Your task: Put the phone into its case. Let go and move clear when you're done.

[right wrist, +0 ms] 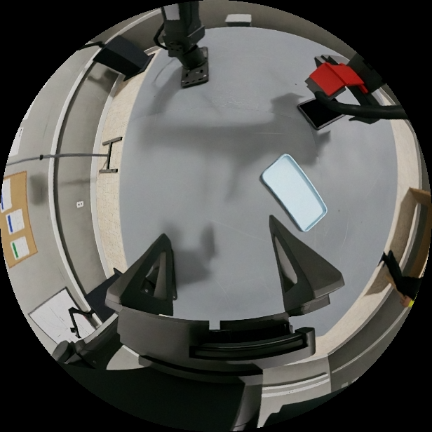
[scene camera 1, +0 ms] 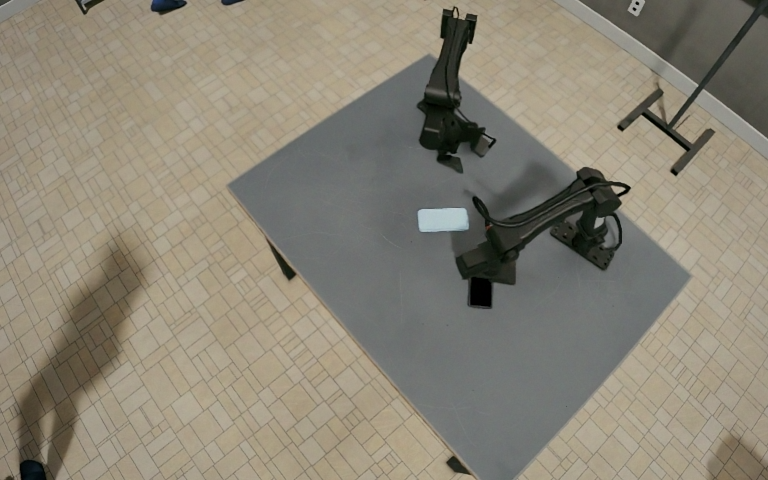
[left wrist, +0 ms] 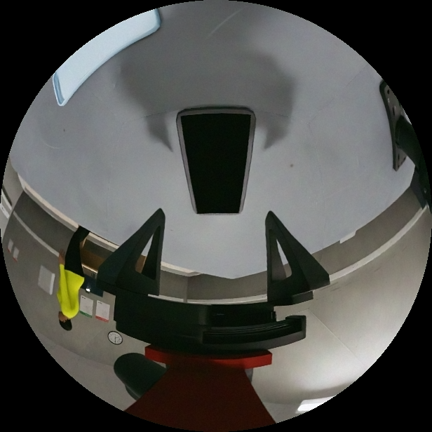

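The black phone [scene camera 1: 480, 293] [left wrist: 216, 162] [right wrist: 320, 113] lies screen up on the table, partly hidden by the left arm in scene camera 1. The light blue case [scene camera 1: 442, 219] [left wrist: 107, 47] [right wrist: 295, 192] lies apart from it with its hollow side up, above and left of the phone in scene camera 1. My left gripper [left wrist: 214, 213] is open above the phone, which shows centred between and beyond its fingertips in the left wrist view; its fingers are hidden in scene camera 1. My right gripper [scene camera 1: 472, 157] [right wrist: 214, 229] is open and empty above the table, apart from the case.
The grey table [scene camera 1: 351, 186] [right wrist: 240, 150] bears both arms. The left arm [scene camera 1: 538, 217] reaches over the table beside the case and above part of the phone. The right arm [scene camera 1: 447, 67] stands at the table's top corner. A black stand [scene camera 1: 667, 129] is on the floor beyond the table.
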